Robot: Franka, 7 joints.
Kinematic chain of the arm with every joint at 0, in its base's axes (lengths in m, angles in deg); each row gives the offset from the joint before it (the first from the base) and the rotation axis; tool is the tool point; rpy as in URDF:
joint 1: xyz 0 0 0.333 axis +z
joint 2: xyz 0 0 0 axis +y
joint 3: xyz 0 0 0.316 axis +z
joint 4: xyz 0.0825 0 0 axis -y
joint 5: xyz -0.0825 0 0.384 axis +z
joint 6: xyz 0 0 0 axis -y
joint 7: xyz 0.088 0 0 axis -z
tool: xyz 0 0 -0.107 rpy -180 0 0
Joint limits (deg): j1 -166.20..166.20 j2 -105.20..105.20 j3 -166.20..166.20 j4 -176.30..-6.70 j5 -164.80..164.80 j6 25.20..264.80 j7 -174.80..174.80
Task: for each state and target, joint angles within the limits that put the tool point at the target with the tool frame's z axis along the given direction. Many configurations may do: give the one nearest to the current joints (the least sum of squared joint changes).
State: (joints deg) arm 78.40 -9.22 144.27 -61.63 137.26 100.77 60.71
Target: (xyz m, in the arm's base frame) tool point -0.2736 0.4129 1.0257 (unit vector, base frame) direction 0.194 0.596 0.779
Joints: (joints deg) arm 91.73 45.87 127.23 -38.24 159.53 135.22 60.71
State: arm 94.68 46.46 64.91 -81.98 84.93 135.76 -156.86
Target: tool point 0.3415 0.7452 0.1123 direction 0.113 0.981 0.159
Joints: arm 47.74 91.99 56.17 -34.40 106.47 150.25 -156.86
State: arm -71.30 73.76 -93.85 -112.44 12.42 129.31 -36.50
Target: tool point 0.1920 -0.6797 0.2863 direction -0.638 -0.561 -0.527
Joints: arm -18.07 70.58 -72.86 -97.20 14.32 150.44 -36.50
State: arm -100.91 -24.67 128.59 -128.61 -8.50 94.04 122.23
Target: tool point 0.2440 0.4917 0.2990 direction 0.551 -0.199 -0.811
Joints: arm -79.17 -13.37 143.86 -125.49 -39.15 132.21 122.23
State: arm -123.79 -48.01 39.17 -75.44 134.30 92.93 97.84
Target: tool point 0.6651 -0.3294 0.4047 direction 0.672 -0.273 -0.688
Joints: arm -155.81 -93.64 74.40 -86.62 124.15 111.13 97.84
